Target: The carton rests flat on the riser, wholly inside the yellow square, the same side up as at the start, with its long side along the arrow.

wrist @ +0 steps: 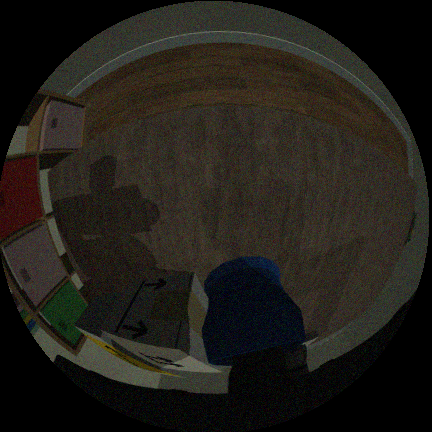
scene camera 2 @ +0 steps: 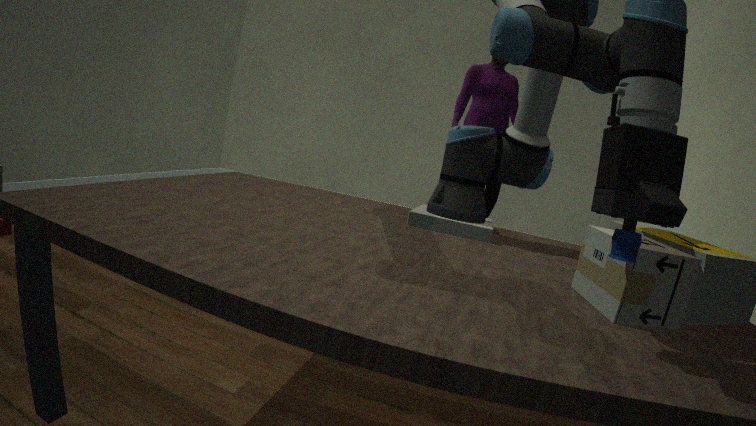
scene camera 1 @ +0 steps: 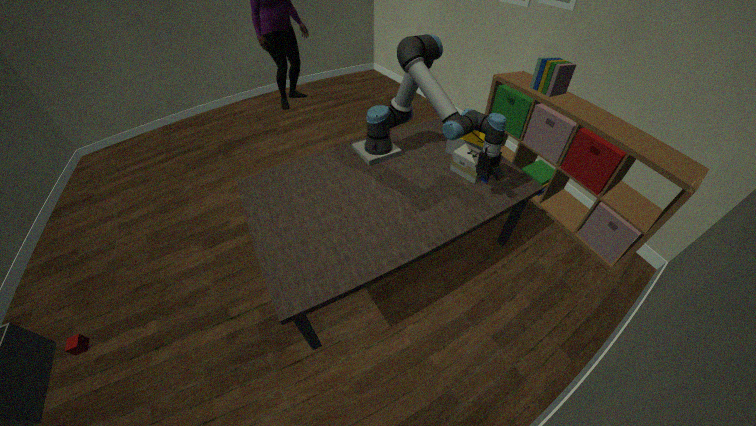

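Observation:
The carton [scene camera 1: 466, 155] [scene camera 2: 634, 286] [wrist: 160, 306] is white with a tan stripe, a barcode and black arrows. It stands on the table near the far right corner, tilted against the grey riser [scene camera 2: 730, 286] [wrist: 120, 365]. The yellow square [scene camera 1: 473, 139] [scene camera 2: 687, 243] [wrist: 120, 353] on the riser's top is bare where it shows. My blue suction cup [scene camera 1: 484, 178] [scene camera 2: 625, 248] [wrist: 250, 306] points down close beside the carton's striped end, below its top edge. In the wrist view the cup's tip shows against the table top, with nothing on it.
The arm's base [scene camera 1: 378, 143] [scene camera 2: 454, 211] stands at the table's far edge. A wooden shelf unit [scene camera 1: 634, 132] with coloured bins stands just past the table's right end. A person in purple [scene camera 1: 274, 31] [scene camera 2: 489, 101] stands by the far wall. A red block [scene camera 1: 77, 344] lies on the floor.

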